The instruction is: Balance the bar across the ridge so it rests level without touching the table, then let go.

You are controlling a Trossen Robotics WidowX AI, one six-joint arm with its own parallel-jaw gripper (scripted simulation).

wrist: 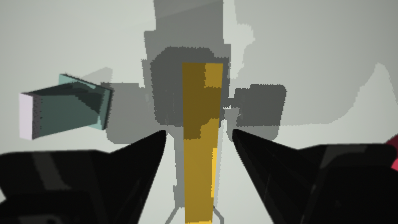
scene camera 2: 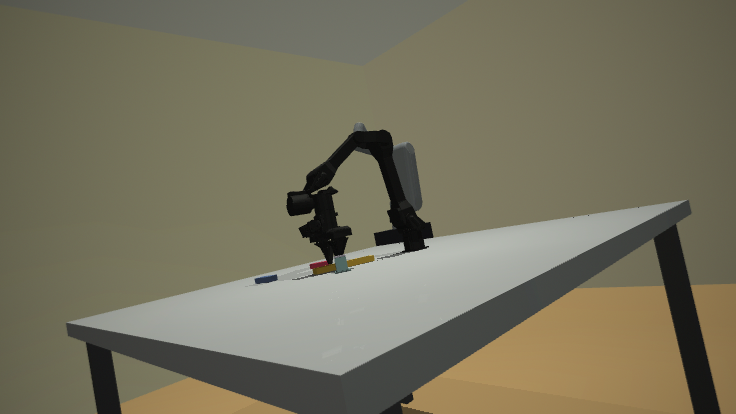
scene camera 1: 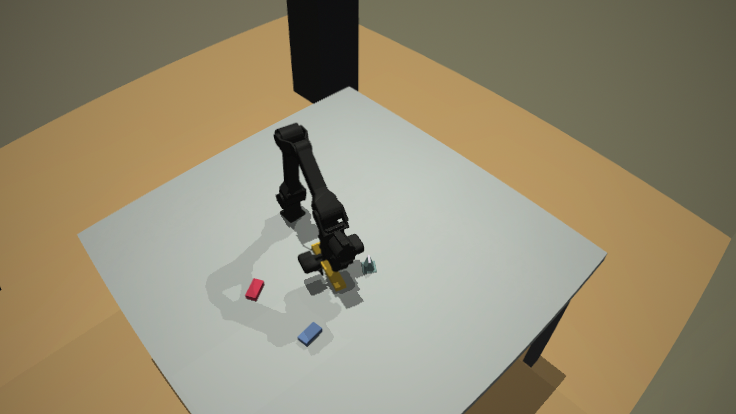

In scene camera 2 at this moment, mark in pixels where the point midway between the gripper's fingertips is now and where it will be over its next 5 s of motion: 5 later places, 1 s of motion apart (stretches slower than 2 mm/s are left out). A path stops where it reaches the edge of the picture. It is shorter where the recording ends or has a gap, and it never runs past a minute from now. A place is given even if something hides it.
My gripper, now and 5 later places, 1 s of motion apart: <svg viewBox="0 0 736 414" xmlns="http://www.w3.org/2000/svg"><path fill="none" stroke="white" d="M334 264L333 257L328 236L330 235L338 246L339 251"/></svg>
